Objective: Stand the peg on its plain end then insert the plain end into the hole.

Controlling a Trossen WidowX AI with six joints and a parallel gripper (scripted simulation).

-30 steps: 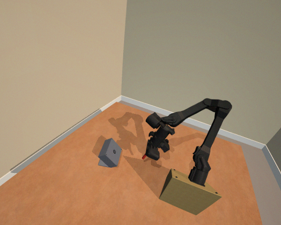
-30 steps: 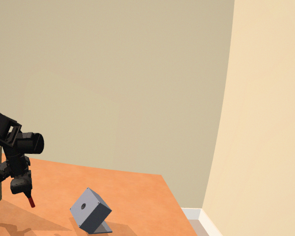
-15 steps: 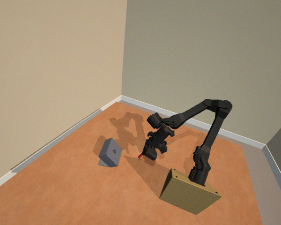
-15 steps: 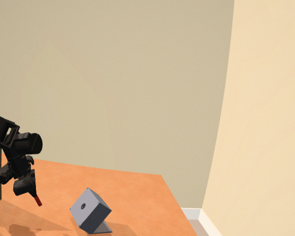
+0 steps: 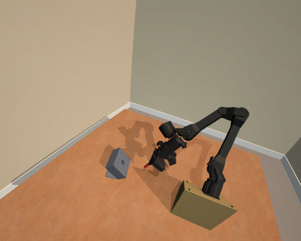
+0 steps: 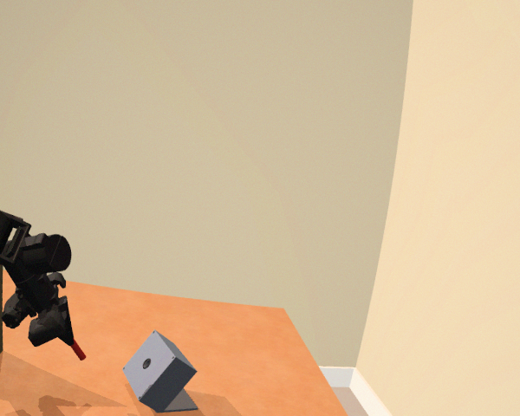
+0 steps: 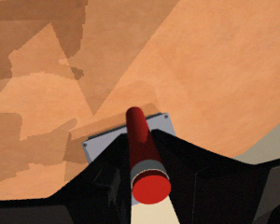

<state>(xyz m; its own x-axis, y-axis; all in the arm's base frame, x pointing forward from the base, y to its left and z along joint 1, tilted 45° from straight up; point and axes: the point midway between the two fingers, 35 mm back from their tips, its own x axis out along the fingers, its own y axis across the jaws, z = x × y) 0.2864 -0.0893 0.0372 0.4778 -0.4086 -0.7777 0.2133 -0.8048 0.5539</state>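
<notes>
The grey sloped panel lies 16 cm ahead of my gripper tip, 6 cm below it and 5 cm to the left of it. From my gripper tip the other things lie so: red peg 1 cm behind, 1 cm above.
</notes>
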